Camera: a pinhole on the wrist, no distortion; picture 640 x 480 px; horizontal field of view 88.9 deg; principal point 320.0 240.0 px. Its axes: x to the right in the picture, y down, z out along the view. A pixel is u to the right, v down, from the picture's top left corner.
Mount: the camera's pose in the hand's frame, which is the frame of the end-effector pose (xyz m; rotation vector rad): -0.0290 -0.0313 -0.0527 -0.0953 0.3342 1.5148
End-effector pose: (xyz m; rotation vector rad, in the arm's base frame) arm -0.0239 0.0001 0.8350 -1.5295 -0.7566 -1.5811
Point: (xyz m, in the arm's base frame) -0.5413 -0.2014 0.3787
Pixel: behind the camera
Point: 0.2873 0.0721 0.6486
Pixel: 536 465
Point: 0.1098 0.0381 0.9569
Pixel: 423 59
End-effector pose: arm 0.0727 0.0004 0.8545 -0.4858 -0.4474 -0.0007
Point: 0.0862 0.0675 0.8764
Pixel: 467 138
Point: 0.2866 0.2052 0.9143
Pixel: outside the picture
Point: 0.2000 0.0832 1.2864
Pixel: 178 8
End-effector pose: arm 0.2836 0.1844 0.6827 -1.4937 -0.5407 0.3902
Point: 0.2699 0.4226 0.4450
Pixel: 512 172
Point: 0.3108 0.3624 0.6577
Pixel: 346 66
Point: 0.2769 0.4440 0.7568
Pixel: 203 79
